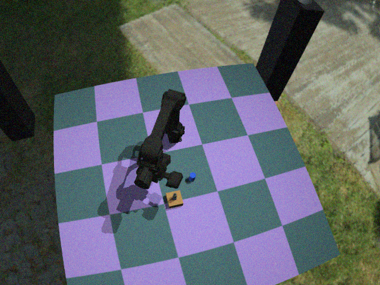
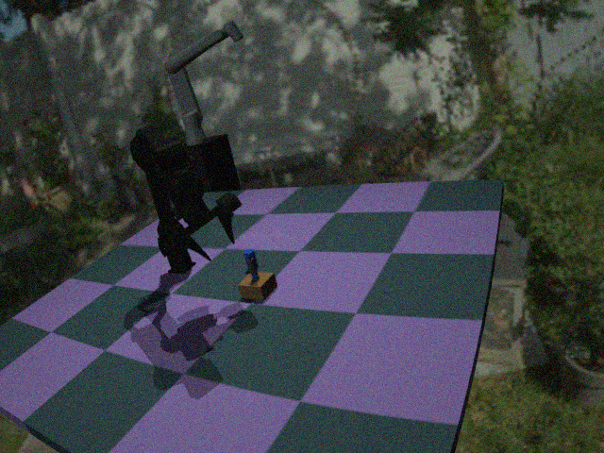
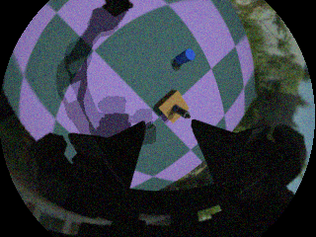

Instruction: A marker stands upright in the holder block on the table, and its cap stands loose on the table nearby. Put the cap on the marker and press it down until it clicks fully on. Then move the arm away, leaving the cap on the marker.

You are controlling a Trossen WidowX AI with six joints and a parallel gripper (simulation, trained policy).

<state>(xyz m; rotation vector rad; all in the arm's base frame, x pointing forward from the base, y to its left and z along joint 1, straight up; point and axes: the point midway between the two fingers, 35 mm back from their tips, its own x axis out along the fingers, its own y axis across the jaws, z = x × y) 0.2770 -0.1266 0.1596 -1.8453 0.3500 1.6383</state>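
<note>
The dark marker lies 5 cm below my gripper tip, 4 cm to the left of it and 4 cm ahead of it. Also, from my gripper tip: blue cap 14 cm to the left, 10 cm below, 4 cm behind; orange holder block 11 cm below, 4 cm to the left, 4 cm ahead.
</note>
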